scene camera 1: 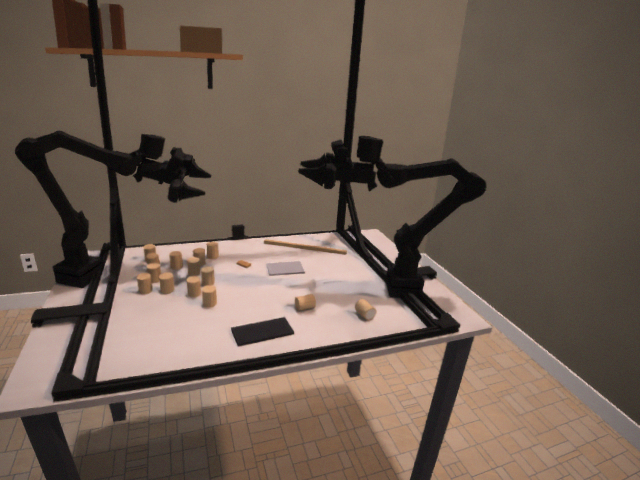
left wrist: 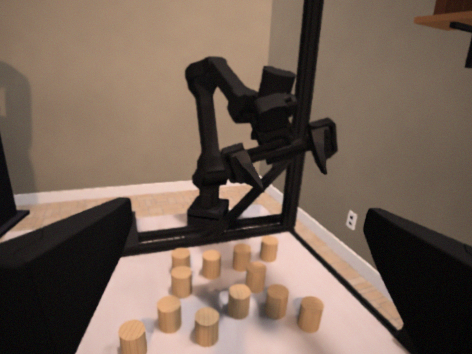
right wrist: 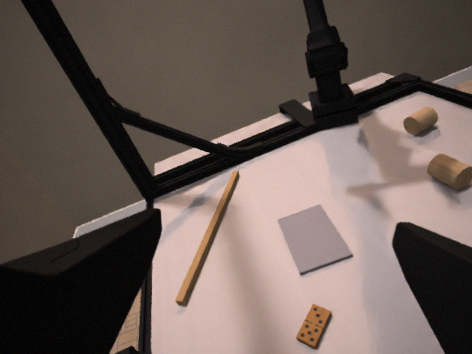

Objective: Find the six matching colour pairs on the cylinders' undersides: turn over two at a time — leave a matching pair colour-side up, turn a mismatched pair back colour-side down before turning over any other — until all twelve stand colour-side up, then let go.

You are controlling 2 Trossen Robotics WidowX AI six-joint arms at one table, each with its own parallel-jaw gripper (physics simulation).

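Frame: origin at the left arm's base, x back, y right, z up, level; centimetres.
Seen in the pictures: left gripper, fingertip midpoint: (scene camera 1: 299, 166) (left wrist: 250, 214); right gripper, fingertip midpoint: (scene camera 1: 208, 184) (left wrist: 294, 181) (right wrist: 276, 226); left arm's base at its link origin: (scene camera 1: 405, 272) (right wrist: 330, 94); right arm's base at its link origin: (scene camera 1: 77, 261) (left wrist: 209, 203).
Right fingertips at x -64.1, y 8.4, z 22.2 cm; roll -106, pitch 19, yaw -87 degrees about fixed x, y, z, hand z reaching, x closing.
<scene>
Offsets run from my right fingertips to a thing's top centre.
Several wooden cylinders, such as the front one @(dx +5.4, dy -23.1, dz -23.6 cm) (scene camera 1: 208, 296) and a back one @(dx -1.6, dy +6.6, dz -23.6 cm) (scene camera 1: 212, 250), stand upright in a cluster at the picture's left; they also show in the left wrist view, one @(dx -4.3, dy -6.3, dz -23.6 cm) (left wrist: 239, 301) near the middle. The tops seen are plain wood; undersides are hidden. Two more cylinders lie on their sides right of centre: one @(dx +33.0, dy -22.1, dz -24.6 cm) (scene camera 1: 305, 302) (right wrist: 450, 171), and one @(dx +50.3, dy -23.9, dz -24.6 cm) (scene camera 1: 364, 309) (right wrist: 420, 121) with a pale greyish end towards scene camera 1. My left gripper (scene camera 1: 301, 167) (left wrist: 250, 214) and my right gripper (scene camera 1: 207, 184) (left wrist: 294, 181) (right wrist: 276, 226) are open and empty, high above the table.
A black flat plate @(dx +22.6, dy -34.6, dz -27.8 cm) (scene camera 1: 262, 331) lies at the front. A grey flat plate @(dx +25.1, dy +1.1, dz -28.0 cm) (scene camera 1: 285, 268) (right wrist: 315, 240), an orange domino @(dx +10.6, dy +2.0, dz -27.8 cm) (scene camera 1: 244, 263) (right wrist: 314, 326) and a long wooden stick @(dx +30.9, dy +18.8, dz -27.4 cm) (scene camera 1: 305, 246) (right wrist: 207, 240) lie towards the back. Black rails (scene camera 1: 258, 362) edge the table.
</scene>
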